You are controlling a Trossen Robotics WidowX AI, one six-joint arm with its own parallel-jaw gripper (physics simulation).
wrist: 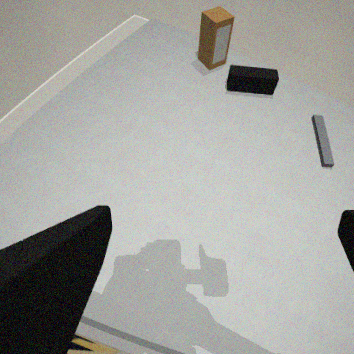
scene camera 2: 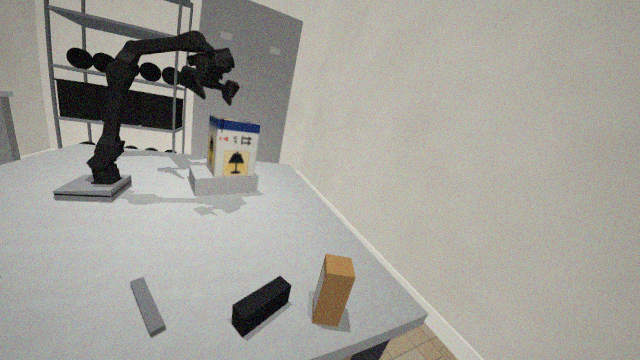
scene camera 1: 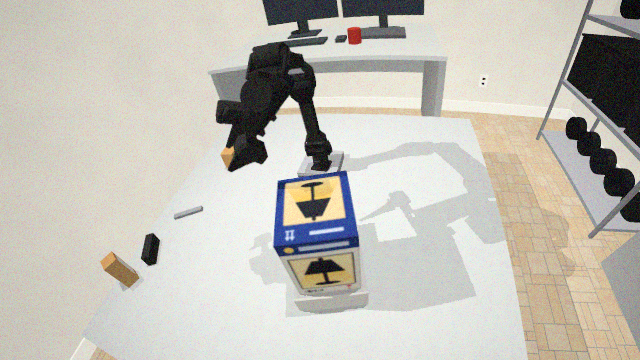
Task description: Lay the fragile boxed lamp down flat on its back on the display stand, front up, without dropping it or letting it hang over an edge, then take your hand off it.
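Pixels of known places: gripper, fingertip midpoint: [wrist: 226, 219] [scene camera 2: 218, 101] [scene camera 1: 228, 158]; arm's base at its link origin: [scene camera 2: 107, 180] [scene camera 1: 321, 165].
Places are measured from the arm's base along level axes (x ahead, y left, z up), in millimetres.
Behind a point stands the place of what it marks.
Observation:
The lamp box [scene camera 1: 320, 270] @[x 475, y 197, z 155 mm] [scene camera 2: 235, 150] @[x 417, y 95, z 149 mm], white with a blue upper band and lamp pictures, stands upright on the pale display stand [scene camera 1: 332, 302] @[x 490, y 211, z 7 mm] [scene camera 2: 225, 185] @[x 392, y 69, z 0 mm]. In scene camera 2, some bare stand shows left of the box. My gripper [scene camera 1: 229, 158] @[x 361, y -40, z 329 mm] [scene camera 2: 217, 99] @[x 361, y -40, z 329 mm] [wrist: 226, 219] @[x 361, y -40, z 329 mm] is open and empty, its fingers wide apart. In scene camera 2 it appears above the box's top, apart from it. In scene camera 1 it is up and left of the box. A sliver of yellow and black print shows at the wrist view's lower left, partly hidden by a finger.
On the table [scene camera 1: 210, 310] @[x 625, y -127, z -39 mm] [scene camera 2: 75, 250] @[x 123, y -318, z -39 mm] [wrist: 165, 150] @[x 567, y -217, z -39 mm] are an upright orange block [scene camera 1: 120, 270] @[x 668, y -474, z 44 mm] [scene camera 2: 334, 292] @[x 657, y -525, z 49 mm] [wrist: 215, 40] @[x 647, y -476, z 43 mm], a black block [scene camera 1: 150, 249] @[x 546, y -459, z 7 mm] [scene camera 2: 261, 306] @[x 534, y -509, z 10 mm] [wrist: 252, 80] @[x 531, y -469, z -1 mm] and a grey bar [scene camera 1: 188, 212] @[x 335, y -452, z -27 mm] [scene camera 2: 148, 307] @[x 342, y -473, z -27 mm] [wrist: 323, 141] @[x 328, y -452, z -27 mm]. Another orange block [scene camera 1: 226, 156] @[x 49, y -422, z 29 mm] shows behind my gripper.

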